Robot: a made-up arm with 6 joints.
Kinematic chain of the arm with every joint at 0, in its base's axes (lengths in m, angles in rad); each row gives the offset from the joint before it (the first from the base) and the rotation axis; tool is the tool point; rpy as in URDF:
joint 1: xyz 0 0 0.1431 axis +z
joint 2: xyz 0 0 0 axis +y
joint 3: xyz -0.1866 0 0.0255 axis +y
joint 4: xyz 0.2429 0 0.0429 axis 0.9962 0 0.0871
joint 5: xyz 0 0 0 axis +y
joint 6: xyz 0.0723 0 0.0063 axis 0.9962 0 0.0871
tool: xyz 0 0 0 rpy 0 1.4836 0
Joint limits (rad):
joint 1: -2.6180..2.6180
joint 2: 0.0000..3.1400
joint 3: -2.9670..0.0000
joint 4: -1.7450..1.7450
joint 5: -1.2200..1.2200
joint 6: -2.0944..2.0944
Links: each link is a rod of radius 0.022 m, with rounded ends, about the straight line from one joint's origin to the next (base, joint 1, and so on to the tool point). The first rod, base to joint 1, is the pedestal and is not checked.
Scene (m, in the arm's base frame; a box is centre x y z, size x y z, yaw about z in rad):
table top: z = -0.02
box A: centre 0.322 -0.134 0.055 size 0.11 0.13 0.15 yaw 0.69
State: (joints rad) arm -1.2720 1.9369 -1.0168 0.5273 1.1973 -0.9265
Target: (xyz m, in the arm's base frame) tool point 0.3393 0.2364 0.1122
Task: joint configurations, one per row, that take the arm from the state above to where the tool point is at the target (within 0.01 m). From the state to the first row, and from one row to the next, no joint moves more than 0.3 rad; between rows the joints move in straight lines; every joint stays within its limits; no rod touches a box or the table.
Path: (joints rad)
1: -1.0457 1.8120 -1.2174 0.6710 0.9334 -1.1511
2: -0.8194 1.6872 -1.4180 0.8148 0.6696 -1.3758
3: -0.5930 1.5623 -1.6186 0.9585 0.4057 -1.6004
4: -0.3160 1.7664 -1.6749 0.9211 0.5108 -1.4319
5: -0.0390 1.9705 -1.7312 0.8838 0.6158 -1.2634
6: 0.2380 2.1746 -1.7875 0.8464 0.7209 -1.0950
7: 0.5150 2.3787 -1.8438 0.8090 0.8260 -0.9265

